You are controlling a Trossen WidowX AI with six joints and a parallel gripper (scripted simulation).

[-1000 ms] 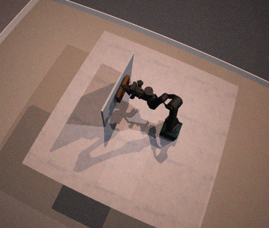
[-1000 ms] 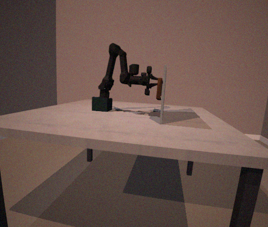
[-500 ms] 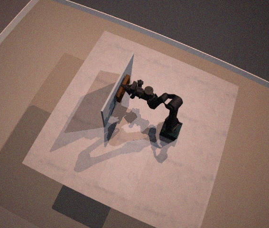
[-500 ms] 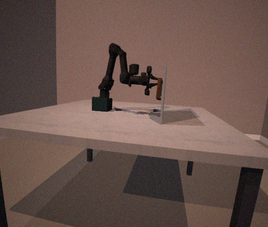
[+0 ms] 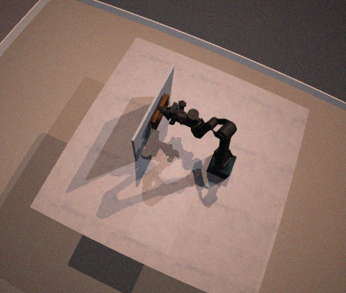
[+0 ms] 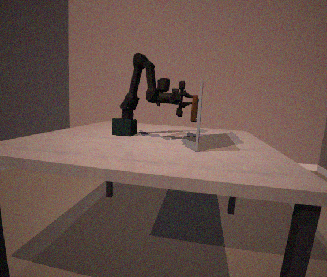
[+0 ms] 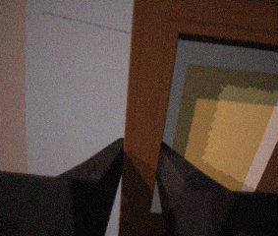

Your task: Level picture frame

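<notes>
Now: the brown wooden picture frame 10 mm to the right of my gripper tip and 50 mm below it. The rest, counted from my gripper tip: grey wall panel 20 mm ahead, 10 mm to the left, 70 mm below.
</notes>
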